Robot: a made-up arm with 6 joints.
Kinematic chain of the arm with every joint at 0, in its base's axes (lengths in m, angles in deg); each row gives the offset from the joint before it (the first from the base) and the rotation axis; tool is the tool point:
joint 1: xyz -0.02 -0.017 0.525 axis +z
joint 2: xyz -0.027 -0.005 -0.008 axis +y
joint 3: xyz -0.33 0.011 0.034 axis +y
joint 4: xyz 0.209 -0.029 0.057 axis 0.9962 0 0.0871
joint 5: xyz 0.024 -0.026 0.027 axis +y
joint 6: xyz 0.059 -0.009 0 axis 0.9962 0 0.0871
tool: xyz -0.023 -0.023 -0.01
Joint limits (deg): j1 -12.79..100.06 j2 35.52..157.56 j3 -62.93..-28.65 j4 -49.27..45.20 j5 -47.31..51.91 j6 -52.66..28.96
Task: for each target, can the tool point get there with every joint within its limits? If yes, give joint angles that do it. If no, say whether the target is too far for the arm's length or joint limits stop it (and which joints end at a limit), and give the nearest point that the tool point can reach.
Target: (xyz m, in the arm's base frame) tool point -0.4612 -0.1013 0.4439
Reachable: no: joint limits stop it (at a limit: joint 1, joint 2, joint 3, joint 4, joint 5, joint 6) | nearest point -0.0631 -0.0554 0.7186 | short by 0.486 m
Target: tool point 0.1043 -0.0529 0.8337
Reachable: yes | joints 20.87 57.52 -47.20 0.91 -4.43 16.73
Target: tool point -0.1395 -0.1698 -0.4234
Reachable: no: too far | nearest point 0.1699 -0.1177 0.3291 | short by 0.815 m
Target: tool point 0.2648 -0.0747 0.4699
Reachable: yes | joints 2.42 130.18 -35.18 -21.36 -10.52 15.69
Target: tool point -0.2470 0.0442 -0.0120
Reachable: no: joint limits stop it (at a limit: joint 1, joint 2, joint 3, joint 4, joint 5, joint 6) | nearest point -0.0284 0.2026 0.3231 | short by 0.430 m
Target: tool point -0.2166 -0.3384 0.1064
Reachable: no: joint limits stop it (at a limit: joint 1, joint 2, joint 3, joint 4, joint 5) | nearest point 0.1144 -0.1377 0.3667 | short by 0.466 m
